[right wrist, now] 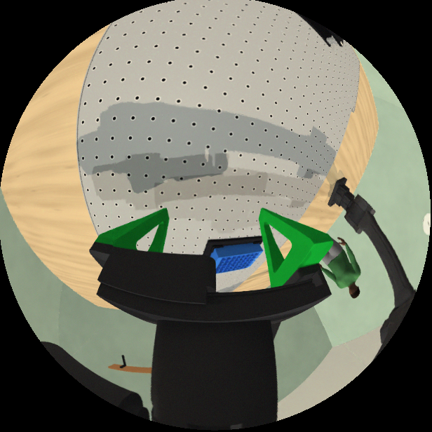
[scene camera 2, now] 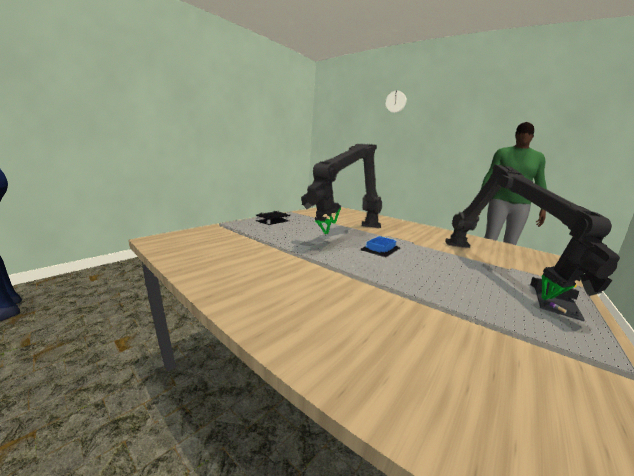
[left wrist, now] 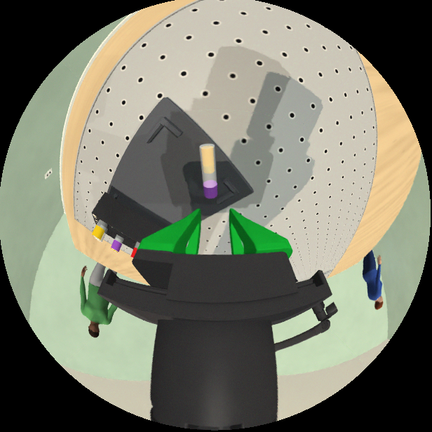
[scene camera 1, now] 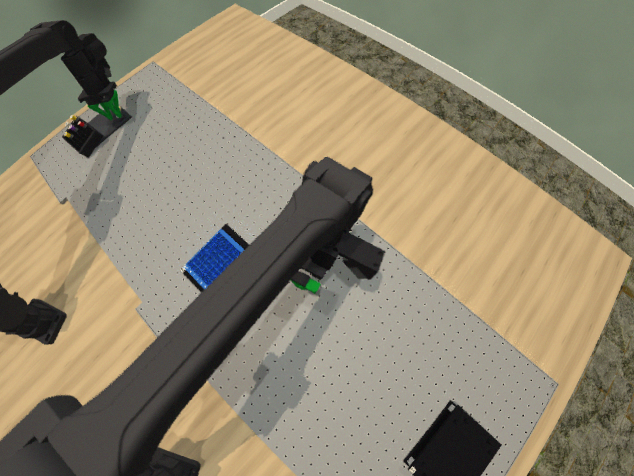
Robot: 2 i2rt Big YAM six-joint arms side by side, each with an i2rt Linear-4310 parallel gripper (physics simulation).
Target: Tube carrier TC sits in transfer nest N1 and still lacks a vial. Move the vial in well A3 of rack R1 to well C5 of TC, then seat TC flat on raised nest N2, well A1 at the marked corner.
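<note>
Rack R1 (scene camera 1: 84, 140) (left wrist: 117, 216) is black and holds vials with yellow, purple and red caps. A purple-capped vial (scene camera 2: 558, 307) (left wrist: 208, 167) lies on its side on the dark plate (scene camera 1: 121, 118) (left wrist: 132, 160) beside the rack. My left gripper (scene camera 1: 115, 117) (left wrist: 214, 213) is low over the plate, partly open and empty; the vial's cap is just beyond its fingertips. Blue carrier TC (scene camera 1: 214, 258) (scene camera 2: 381, 243) (right wrist: 237, 257) sits in black nest N1 (scene camera 1: 235, 235); my right arm covers part of it in scene camera 1. My right gripper (scene camera 2: 327, 231) (right wrist: 213, 212) is wide open and empty, above the board beside TC. Its wells are too small to read.
Black raised nest N2 (scene camera 1: 455, 440) (scene camera 2: 272, 217) stands toward the far end of the perforated board (scene camera 1: 358, 327), with small pale marks at its corners. My right arm (scene camera 1: 204, 327) spans the board in scene camera 1. The wooden table (scene camera 1: 435, 204) surrounds the board.
</note>
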